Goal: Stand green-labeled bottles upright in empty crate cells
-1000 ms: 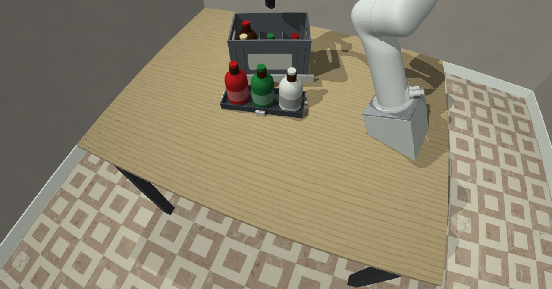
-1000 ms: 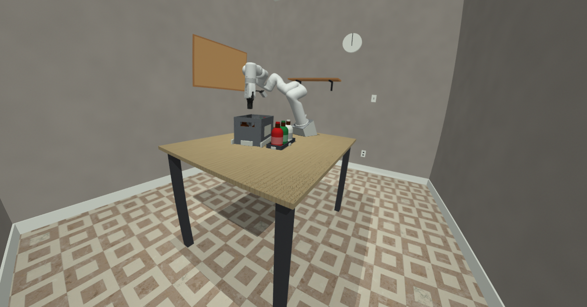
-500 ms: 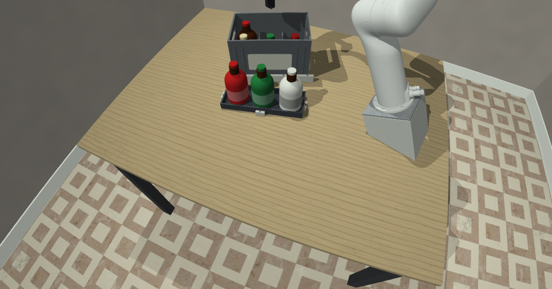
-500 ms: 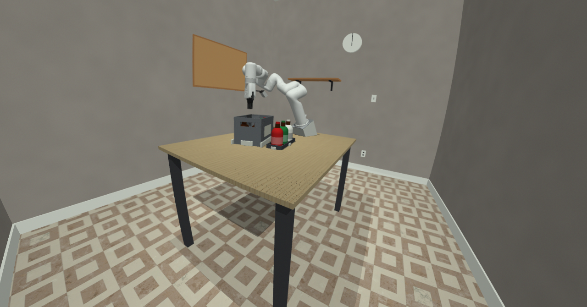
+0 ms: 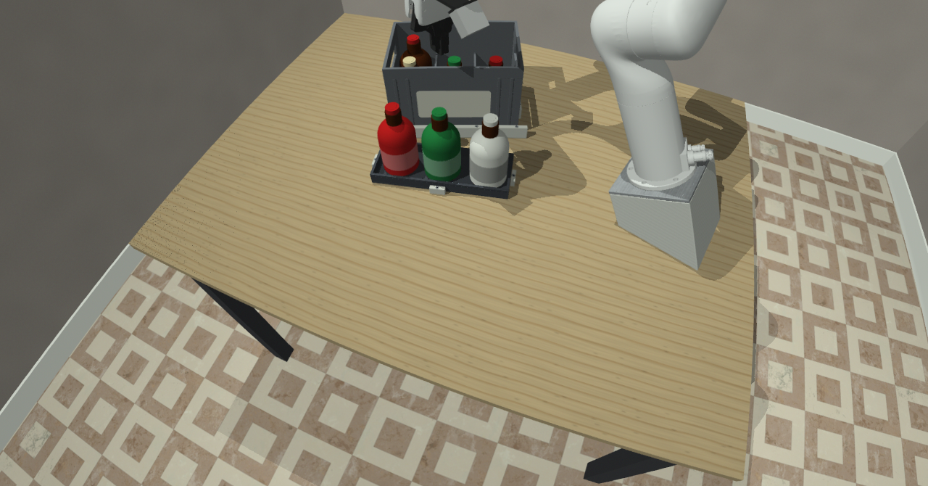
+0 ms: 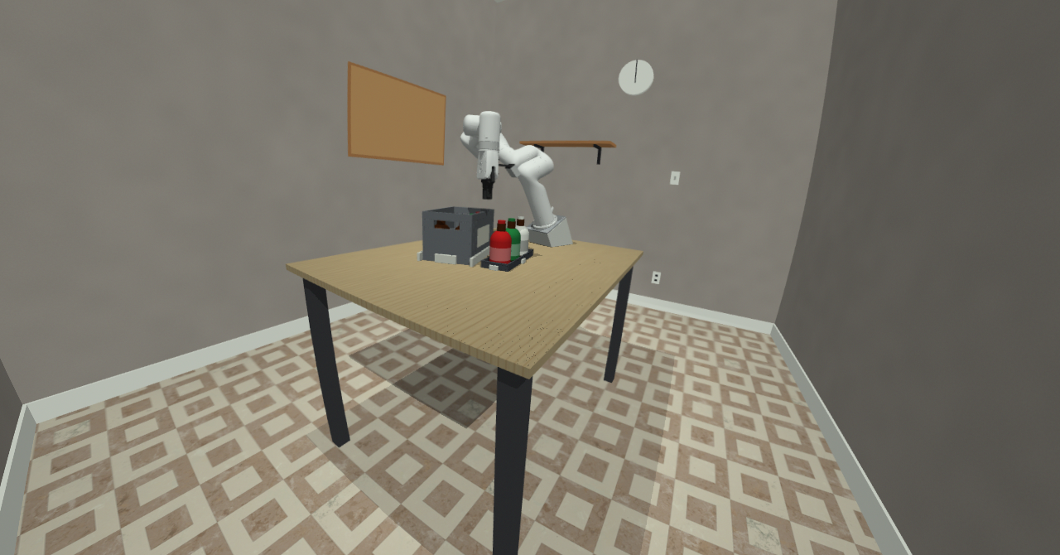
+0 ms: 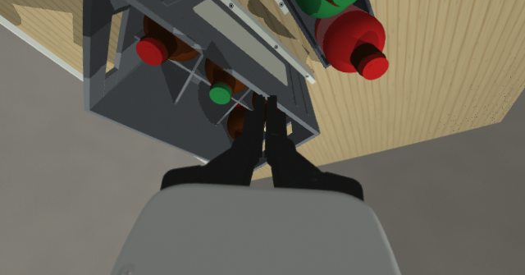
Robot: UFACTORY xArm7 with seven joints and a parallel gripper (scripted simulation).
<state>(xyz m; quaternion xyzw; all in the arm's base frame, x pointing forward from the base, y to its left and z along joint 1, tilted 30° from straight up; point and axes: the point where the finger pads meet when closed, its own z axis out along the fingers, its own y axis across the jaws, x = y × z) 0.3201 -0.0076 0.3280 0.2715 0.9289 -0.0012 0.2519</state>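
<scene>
Now: the green-labeled bottle 16 cm below my hand, 9 cm to the left of it and 3 cm behind it. Also, from my hand: white bottle 16 cm below, 12 cm behind, 8 cm to the left; then dark grey crate 16 cm below, 11 cm to the right, 1 cm ahead; then red bottle 16 cm below, 10 cm to the left, 6 cm ahead.
</scene>
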